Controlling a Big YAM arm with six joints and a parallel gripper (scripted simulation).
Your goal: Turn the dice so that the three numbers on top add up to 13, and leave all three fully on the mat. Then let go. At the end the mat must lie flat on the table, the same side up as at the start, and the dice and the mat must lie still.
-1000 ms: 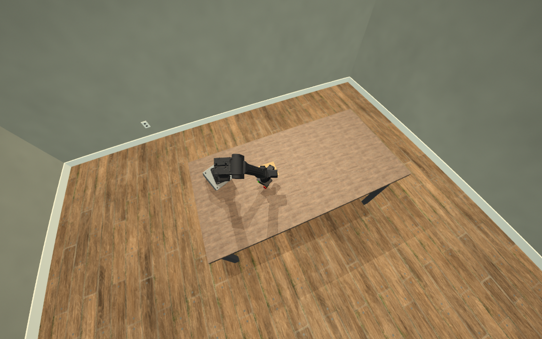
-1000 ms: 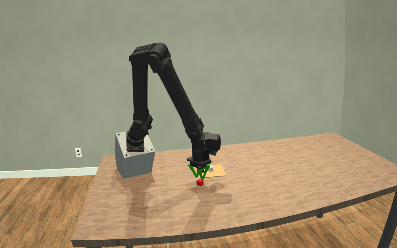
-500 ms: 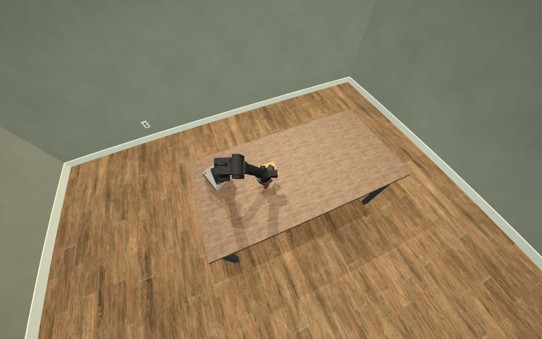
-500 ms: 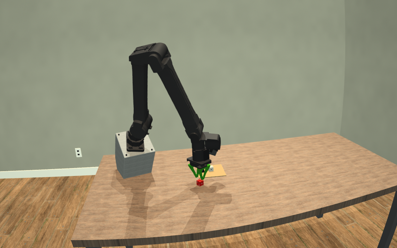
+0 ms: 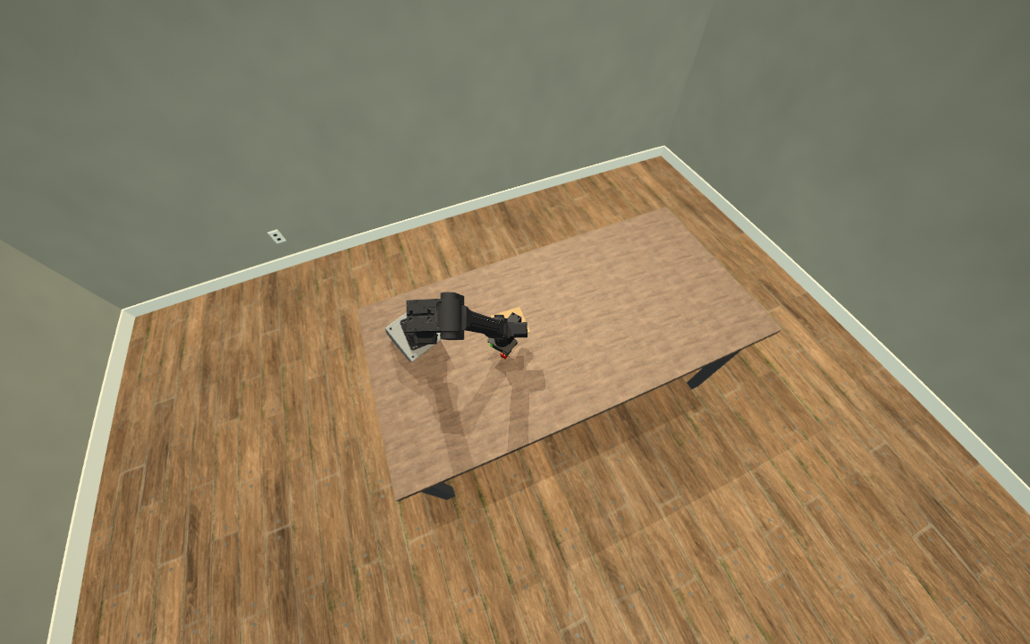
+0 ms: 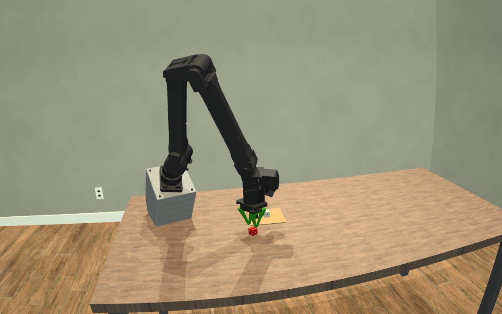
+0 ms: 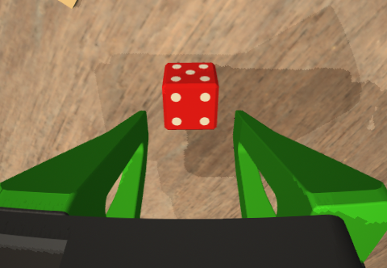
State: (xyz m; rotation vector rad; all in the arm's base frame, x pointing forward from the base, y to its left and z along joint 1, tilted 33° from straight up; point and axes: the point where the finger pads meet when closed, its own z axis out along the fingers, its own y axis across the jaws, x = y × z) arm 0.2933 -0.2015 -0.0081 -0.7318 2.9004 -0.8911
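The red die lies 30 mm below my hand. The rest, counted from my hand: tan mat: 100 mm ahead, 120 mm to the left, 40 mm below; black die: 50 mm ahead, 130 mm to the left, 30 mm below; white die: 100 mm ahead, 120 mm to the left, 30 mm below.
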